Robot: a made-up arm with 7 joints.
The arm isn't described. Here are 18 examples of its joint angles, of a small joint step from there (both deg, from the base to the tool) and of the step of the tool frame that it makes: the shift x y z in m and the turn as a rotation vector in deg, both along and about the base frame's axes.
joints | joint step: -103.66 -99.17 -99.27 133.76 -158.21 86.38 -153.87 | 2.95 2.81 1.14 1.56 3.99 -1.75 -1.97
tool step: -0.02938 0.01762 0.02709 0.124 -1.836 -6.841
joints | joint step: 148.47 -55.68 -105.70 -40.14 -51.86 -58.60 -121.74 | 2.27 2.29 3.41 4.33 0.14 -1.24 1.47
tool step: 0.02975 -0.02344 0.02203 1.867 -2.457 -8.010
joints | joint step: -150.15 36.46 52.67 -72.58 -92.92 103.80 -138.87 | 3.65 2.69 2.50 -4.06 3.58 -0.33 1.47
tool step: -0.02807 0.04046 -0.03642 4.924 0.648 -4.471
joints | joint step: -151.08 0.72 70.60 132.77 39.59 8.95 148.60 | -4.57 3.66 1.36 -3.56 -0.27 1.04 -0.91
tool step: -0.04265 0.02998 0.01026 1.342 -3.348 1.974
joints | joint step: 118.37 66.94 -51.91 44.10 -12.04 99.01 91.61 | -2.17 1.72 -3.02 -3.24 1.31 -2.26 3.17
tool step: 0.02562 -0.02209 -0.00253 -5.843 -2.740 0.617
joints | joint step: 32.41 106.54 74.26 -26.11 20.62 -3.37 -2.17 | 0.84 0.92 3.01 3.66 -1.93 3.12 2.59
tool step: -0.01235 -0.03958 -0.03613 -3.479 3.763 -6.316
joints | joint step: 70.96 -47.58 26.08 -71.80 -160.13 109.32 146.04 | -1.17 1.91 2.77 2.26 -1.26 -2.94 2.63
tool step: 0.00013 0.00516 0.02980 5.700 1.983 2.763
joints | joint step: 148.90 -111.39 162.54 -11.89 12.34 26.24 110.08 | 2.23 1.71 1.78 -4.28 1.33 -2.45 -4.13
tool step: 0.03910 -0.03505 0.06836 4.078 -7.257 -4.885
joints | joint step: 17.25 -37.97 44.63 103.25 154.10 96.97 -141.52 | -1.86 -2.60 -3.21 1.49 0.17 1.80 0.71
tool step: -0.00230 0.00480 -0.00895 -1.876 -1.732 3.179
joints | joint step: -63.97 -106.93 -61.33 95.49 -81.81 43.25 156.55 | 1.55 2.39 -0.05 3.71 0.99 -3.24 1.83
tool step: -0.00039 0.03993 0.04077 0.662 3.451 -3.794
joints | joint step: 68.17 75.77 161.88 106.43 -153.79 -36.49 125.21 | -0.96 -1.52 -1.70 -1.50 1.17 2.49 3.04
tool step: -0.00808 -0.00358 0.02040 4.098 -4.297 0.695
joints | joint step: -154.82 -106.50 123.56 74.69 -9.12 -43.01 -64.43 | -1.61 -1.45 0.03 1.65 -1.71 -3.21 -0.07
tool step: -0.01895 0.03045 -0.01970 0.195 2.254 -0.543
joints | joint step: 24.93 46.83 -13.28 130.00 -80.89 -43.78 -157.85 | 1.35 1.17 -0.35 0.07 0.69 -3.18 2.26
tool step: -0.00680 -0.01462 -0.00810 -2.431 2.671 1.126
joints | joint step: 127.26 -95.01 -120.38 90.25 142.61 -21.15 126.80 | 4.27 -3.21 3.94 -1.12 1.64 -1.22 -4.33
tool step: 0.02590 -0.06210 -0.00786 -4.125 -2.661 -5.590
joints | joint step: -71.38 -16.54 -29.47 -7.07 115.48 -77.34 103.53 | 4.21 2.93 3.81 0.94 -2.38 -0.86 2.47
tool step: -0.00228 0.06185 0.01297 -1.389 -0.249 -6.652
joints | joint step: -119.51 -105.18 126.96 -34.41 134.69 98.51 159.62 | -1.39 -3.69 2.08 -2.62 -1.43 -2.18 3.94
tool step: 0.00802 0.01537 -0.03830 4.253 1.799 2.746
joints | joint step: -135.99 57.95 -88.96 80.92 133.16 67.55 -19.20 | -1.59 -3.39 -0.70 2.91 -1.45 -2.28 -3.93
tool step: 0.01506 -0.05946 0.03577 -1.799 2.947 5.927
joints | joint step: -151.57 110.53 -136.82 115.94 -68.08 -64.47 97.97 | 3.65 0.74 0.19 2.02 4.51 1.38 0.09
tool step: 0.00958 0.04038 -0.00044 -0.358 4.371 -5.384
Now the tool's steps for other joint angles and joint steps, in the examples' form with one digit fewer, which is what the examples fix.
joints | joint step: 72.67 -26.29 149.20 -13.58 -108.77 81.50 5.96 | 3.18 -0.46 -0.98 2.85 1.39 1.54 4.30
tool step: -0.0003 0.0289 -0.0043 0.65 0.76 -4.55
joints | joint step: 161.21 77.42 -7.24 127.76 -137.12 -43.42 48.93 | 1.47 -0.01 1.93 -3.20 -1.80 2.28 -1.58
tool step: -0.0183 0.0115 -0.0118 0.52 5.72 -5.49
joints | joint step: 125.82 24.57 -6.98 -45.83 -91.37 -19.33 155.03 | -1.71 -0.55 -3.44 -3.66 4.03 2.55 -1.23
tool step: 0.0046 0.0299 -0.0144 -4.08 1.94 0.96
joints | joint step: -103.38 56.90 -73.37 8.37 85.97 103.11 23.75 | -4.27 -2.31 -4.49 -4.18 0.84 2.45 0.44
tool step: -0.0461 -0.0332 0.0397 -0.47 5.24 2.88
